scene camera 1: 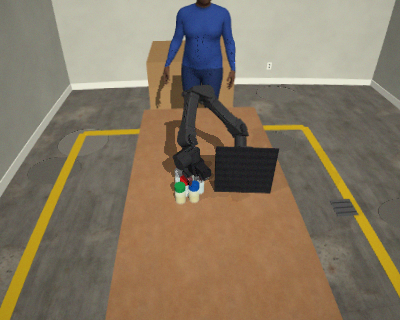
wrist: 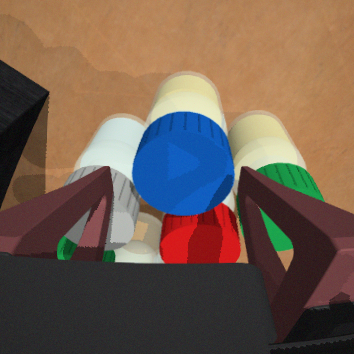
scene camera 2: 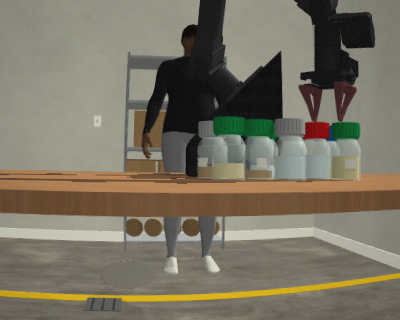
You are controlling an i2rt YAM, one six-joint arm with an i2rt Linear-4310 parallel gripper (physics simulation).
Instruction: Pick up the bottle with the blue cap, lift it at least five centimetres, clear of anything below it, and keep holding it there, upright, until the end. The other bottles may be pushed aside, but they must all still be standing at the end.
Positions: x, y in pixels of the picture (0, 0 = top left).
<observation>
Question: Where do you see a pale bottle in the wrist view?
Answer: At 114, 142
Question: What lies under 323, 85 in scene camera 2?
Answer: My gripper.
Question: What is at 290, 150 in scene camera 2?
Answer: A pale bottle.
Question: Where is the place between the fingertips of my gripper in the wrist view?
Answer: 175, 177
</observation>
